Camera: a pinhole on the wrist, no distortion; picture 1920 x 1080 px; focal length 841.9 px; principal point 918.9 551.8 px. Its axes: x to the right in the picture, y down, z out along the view. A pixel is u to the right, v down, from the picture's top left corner.
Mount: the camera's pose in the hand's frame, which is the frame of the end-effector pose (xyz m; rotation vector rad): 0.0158 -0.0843 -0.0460 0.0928 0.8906 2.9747
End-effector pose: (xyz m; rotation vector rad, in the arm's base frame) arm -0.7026 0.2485 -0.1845 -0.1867 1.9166 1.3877
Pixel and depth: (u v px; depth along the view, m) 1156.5 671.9 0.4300
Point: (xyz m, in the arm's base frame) -0.5329 0.5731 -0.1009
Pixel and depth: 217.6 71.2 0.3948
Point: -1.0549 0.6061 -0.2131
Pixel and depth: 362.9 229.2 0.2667
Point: -0.8695 0.4636 -0.2297
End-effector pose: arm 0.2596 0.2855 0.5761 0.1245 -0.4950 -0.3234
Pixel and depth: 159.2 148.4 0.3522
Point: 0.5541 0.3799 0.9040
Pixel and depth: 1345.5 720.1 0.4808
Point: -0.0764 0.4393 0.8764
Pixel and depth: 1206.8 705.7 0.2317
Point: 0.1380 0.3054 0.7090
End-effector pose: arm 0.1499 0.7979 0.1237 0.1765 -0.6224 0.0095
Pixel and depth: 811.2 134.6 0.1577
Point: 0.1606 0.8542 0.1954
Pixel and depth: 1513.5 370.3 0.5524
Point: -0.3556 1.0836 0.2774
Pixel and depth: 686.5 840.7 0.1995
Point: 0.1296 0.7338 0.2903
